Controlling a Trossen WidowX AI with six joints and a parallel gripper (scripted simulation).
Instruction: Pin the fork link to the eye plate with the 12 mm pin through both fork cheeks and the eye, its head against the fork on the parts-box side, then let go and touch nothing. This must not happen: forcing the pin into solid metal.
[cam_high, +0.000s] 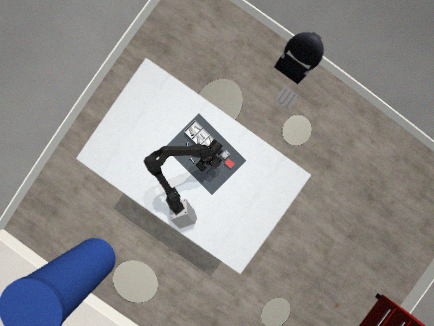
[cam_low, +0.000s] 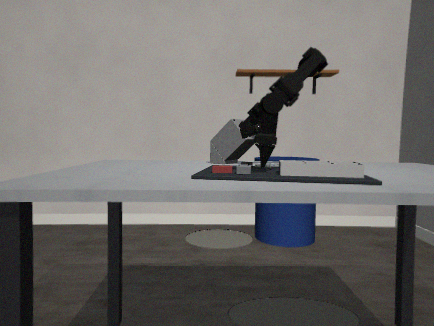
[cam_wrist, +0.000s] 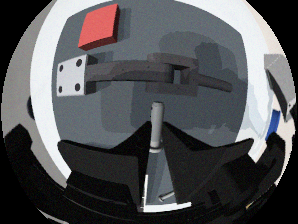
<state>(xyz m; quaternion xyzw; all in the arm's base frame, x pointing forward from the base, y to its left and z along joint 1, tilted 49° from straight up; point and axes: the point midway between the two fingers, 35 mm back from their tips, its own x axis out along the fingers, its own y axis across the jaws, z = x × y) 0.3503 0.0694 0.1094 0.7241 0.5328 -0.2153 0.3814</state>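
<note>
Now: hand 3 cm above the grey pin. From my hand the other things lie so: dark mat (5 cm to the left, 5 cm below, 1 cm behind); fork link (6 cm to the right, 3 cm below, 2 cm behind); eye plate (5 cm to the right, 3 cm below, 2 cm ahead).
</note>
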